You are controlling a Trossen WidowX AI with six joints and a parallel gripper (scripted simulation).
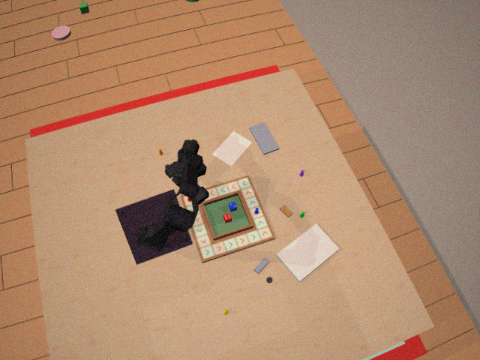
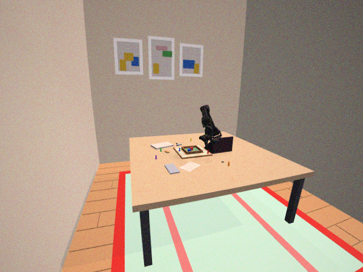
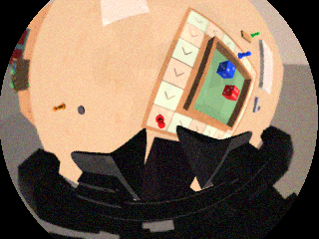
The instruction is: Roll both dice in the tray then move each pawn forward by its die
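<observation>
The red pawn lies 30 mm below my gripper tip. The rest, counted from my gripper tip: orange pawn: 50 mm behind, 250 mm to the left, 50 mm below; then blue pawn: 220 mm ahead, 140 mm to the right, 30 mm below; then green tray: 110 mm ahead, 120 mm to the right, 50 mm below.
</observation>
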